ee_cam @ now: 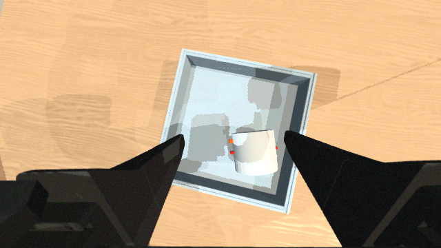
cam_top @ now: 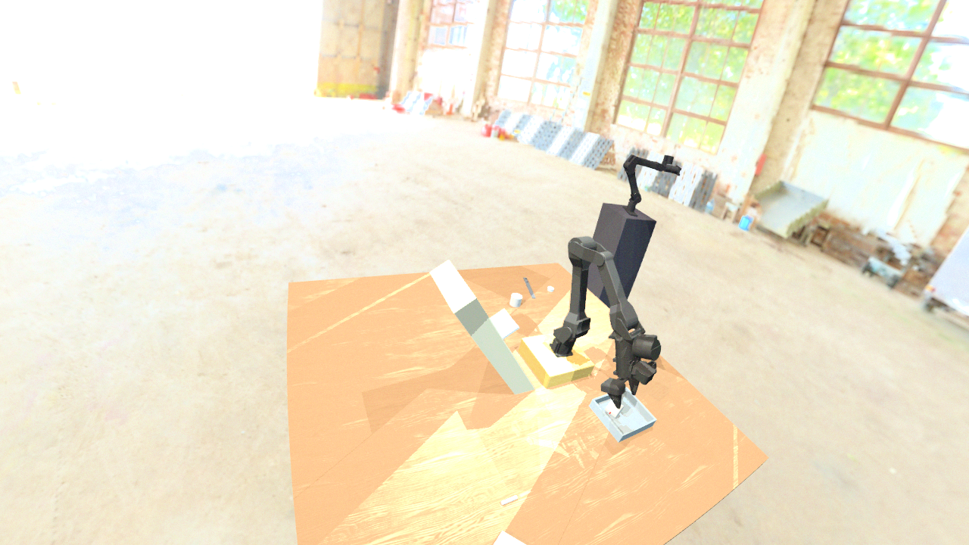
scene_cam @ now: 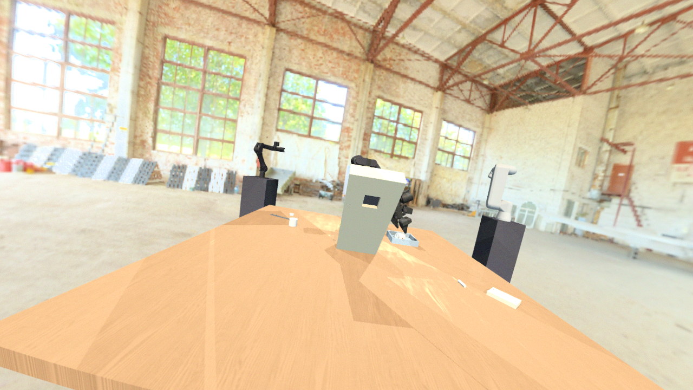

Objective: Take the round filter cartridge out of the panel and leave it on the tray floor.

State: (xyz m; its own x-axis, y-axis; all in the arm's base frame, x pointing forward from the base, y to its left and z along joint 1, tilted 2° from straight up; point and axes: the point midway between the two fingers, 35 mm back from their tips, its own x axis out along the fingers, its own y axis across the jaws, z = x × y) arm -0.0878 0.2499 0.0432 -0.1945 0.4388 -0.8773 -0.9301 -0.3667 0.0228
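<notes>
My gripper tip is 3 cm short of the white round filter cartridge, 3 cm above it and 1 cm to the left of it. Also, from my gripper tip: pale block (49 cm ahead, 29 cm to the left, 5 cm below); then small white stick (43 cm ahead, 17 cm to the left, 5 cm below); then tray (5 cm below, 1 cm to the left).
</notes>
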